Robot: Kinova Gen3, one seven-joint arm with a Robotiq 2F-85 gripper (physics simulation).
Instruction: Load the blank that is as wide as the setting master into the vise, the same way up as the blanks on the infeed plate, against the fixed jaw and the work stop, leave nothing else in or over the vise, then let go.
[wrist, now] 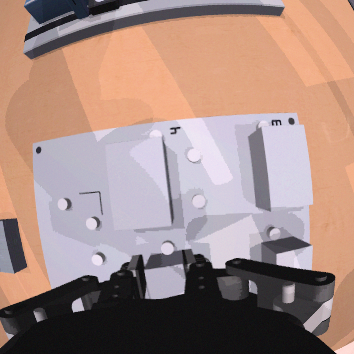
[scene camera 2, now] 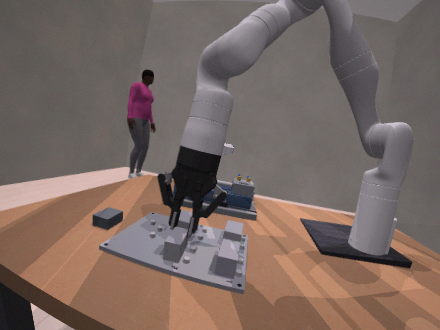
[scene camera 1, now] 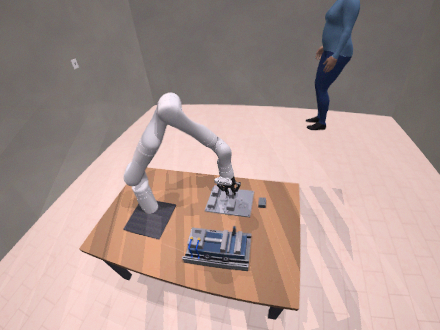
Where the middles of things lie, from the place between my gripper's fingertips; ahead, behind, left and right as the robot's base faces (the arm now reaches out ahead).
The grey infeed plate (scene camera 2: 134, 243) lies 3 cm below my hand and 2 cm to the right of it.
